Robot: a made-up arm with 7 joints. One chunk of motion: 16 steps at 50 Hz.
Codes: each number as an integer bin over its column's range. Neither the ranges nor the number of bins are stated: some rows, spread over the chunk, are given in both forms.
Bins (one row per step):
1: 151 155 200 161 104 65
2: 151 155 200 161 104 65
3: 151 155 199 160 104 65
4: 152 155 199 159 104 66
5: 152 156 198 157 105 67
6: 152 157 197 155 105 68
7: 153 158 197 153 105 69
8: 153 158 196 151 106 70
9: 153 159 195 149 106 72
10: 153 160 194 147 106 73
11: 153 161 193 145 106 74
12: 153 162 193 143 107 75
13: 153 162 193 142 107 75
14: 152 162 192 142 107 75
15: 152 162 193 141 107 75
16: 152 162 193 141 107 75
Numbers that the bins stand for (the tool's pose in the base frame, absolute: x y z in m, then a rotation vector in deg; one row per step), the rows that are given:
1: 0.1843 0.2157 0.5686 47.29 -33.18 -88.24
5: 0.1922 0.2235 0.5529 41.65 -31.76 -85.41
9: 0.2000 0.2471 0.5294 30.35 -30.35 -78.35
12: 0.2000 0.2706 0.5137 21.88 -28.94 -74.12
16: 0.1922 0.2706 0.5137 19.06 -28.94 -74.12
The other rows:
2: 0.1843 0.2157 0.5686 47.29 -33.18 -88.24
3: 0.1843 0.2157 0.5608 45.88 -33.18 -88.24
4: 0.1922 0.2157 0.5608 44.47 -33.18 -86.82
6: 0.1922 0.2314 0.5451 38.82 -31.76 -84.00
7: 0.2000 0.2392 0.5451 36.00 -31.76 -82.59
8: 0.2000 0.2392 0.5373 33.18 -30.35 -81.18
10: 0.2000 0.2549 0.5216 27.53 -30.35 -76.94
11: 0.2000 0.2627 0.5137 24.71 -30.35 -75.53
13: 0.2000 0.2706 0.5137 20.47 -28.94 -74.12
14: 0.1922 0.2706 0.5059 20.47 -28.94 -74.12
15: 0.1922 0.2706 0.5137 19.06 -28.94 -74.12

